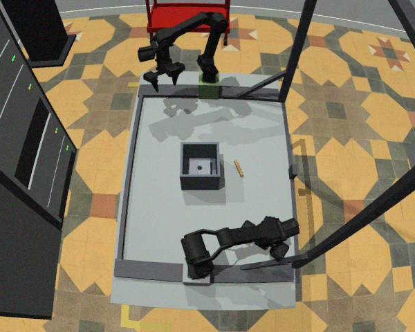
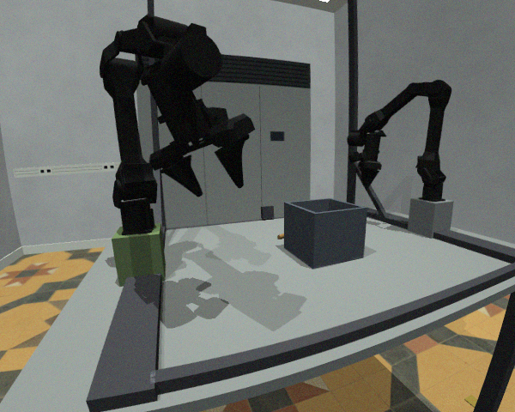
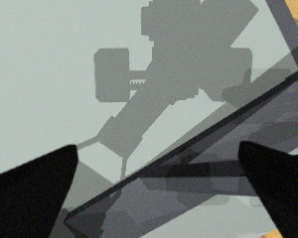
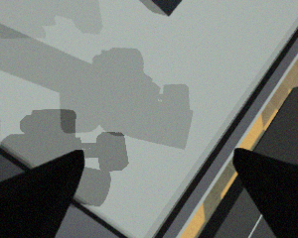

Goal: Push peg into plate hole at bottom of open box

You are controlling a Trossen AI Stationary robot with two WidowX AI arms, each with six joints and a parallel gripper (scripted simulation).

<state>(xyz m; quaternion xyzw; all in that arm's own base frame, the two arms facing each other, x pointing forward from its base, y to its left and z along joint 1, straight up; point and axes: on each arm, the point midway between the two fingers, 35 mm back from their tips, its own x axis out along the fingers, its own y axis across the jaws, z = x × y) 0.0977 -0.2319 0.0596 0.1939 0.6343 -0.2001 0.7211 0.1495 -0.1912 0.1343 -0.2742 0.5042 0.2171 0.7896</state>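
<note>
My left hand is 7 cm short of the peg, 38 cm to the left of it and 17 cm above it. From my left hand the other things lie so: light plate 24 cm ahead, 35 cm to the right, 13 cm below.
</note>
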